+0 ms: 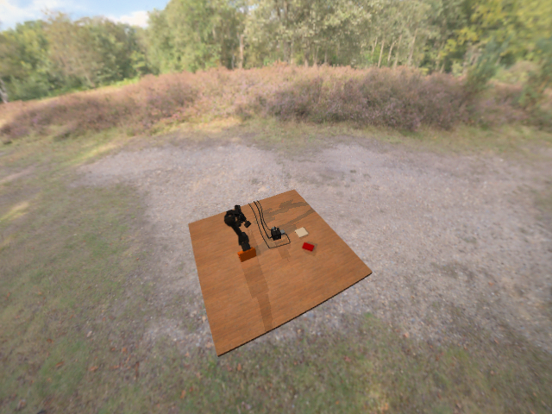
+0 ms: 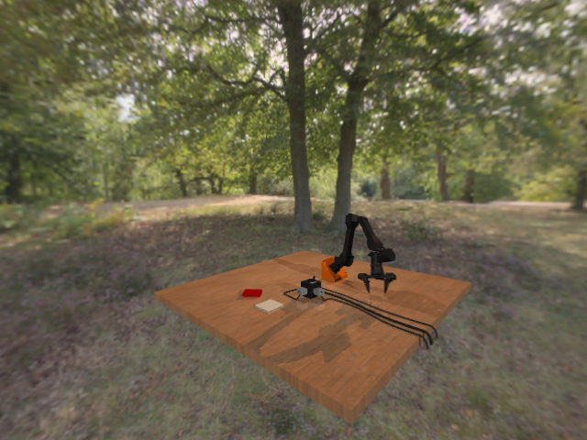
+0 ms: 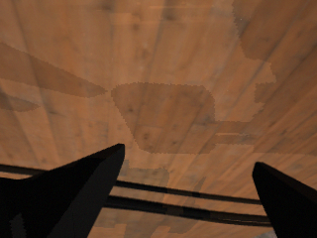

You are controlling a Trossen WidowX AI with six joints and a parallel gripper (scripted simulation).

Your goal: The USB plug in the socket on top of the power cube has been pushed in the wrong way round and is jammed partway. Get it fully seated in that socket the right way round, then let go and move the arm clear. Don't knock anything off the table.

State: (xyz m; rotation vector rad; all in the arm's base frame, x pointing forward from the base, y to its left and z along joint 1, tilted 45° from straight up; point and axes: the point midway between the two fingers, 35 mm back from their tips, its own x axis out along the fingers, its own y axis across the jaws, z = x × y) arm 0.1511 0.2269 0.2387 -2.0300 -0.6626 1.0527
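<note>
Now: gripper tip 16 cm short of the USB plug, 28 cm to the left of it and 7 cm below it. The rest, counted from my gripper tip: beige tile: 38 cm ahead, 40 cm to the right, 2 cm below; then red block: 32 cm ahead, 58 cm to the right, 2 cm below.
</note>
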